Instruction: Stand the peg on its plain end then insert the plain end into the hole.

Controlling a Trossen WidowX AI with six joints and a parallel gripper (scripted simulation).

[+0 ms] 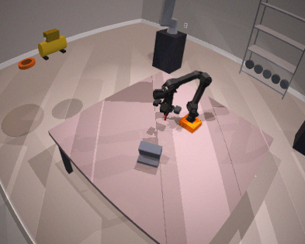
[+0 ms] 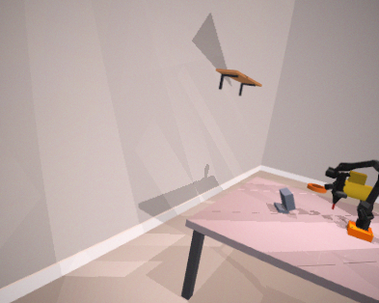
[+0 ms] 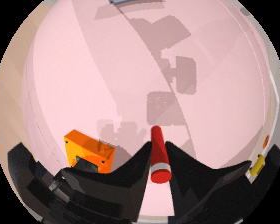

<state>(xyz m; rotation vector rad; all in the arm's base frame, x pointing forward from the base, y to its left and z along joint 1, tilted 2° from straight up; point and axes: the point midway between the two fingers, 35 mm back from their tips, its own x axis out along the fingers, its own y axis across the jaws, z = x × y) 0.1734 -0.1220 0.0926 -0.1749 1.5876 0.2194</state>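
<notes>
The grey sloped panel lies 290 mm ahead of my gripper tip, 110 mm to the left of it and 30 mm below it. Round my gripper tip: red peg: 20 mm above.
</notes>
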